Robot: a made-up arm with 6 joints.
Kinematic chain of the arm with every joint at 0, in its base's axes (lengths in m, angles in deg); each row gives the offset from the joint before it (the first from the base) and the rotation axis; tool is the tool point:
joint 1: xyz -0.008 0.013 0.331 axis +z
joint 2: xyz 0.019 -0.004 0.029 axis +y
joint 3: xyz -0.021 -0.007 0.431 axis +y
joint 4: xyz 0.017 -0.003 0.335 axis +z
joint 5: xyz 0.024 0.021 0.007 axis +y
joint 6: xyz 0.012 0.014 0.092 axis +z
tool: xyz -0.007 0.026 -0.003
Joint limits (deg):
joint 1: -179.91..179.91
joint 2: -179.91..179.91
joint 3: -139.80..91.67
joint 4: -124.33..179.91
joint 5: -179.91..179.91
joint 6: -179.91..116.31
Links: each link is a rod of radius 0.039 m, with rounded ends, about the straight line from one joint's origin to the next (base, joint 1, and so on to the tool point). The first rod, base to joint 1, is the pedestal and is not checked.
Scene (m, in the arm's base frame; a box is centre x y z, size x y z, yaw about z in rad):
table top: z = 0
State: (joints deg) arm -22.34 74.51 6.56 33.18 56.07 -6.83
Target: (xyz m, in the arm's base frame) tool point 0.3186 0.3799 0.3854
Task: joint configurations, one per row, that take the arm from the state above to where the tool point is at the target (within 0.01 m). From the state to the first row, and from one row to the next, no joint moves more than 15 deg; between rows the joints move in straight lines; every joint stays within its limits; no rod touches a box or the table.
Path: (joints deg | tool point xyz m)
1: -12.25 69.18 20.45 31.36 60.07 -8.12 | 0.7875 -0.0639 0.4603
2: -2.16 63.86 34.33 29.53 64.06 -9.41 | 0.7489 0.0776 0.4359
3: 7.93 58.53 48.22 27.71 68.06 -10.69 | 0.6740 0.2009 0.4152
4: 18.02 53.21 62.11 25.89 72.05 -11.98 | 0.5704 0.2964 0.3993
5: 28.11 47.88 76.00 24.06 76.05 -13.27 | 0.4481 0.3571 0.3892
6: 38.20 42.56 89.88 22.24 80.05 -14.56 | 0.3186 0.3799 0.3854

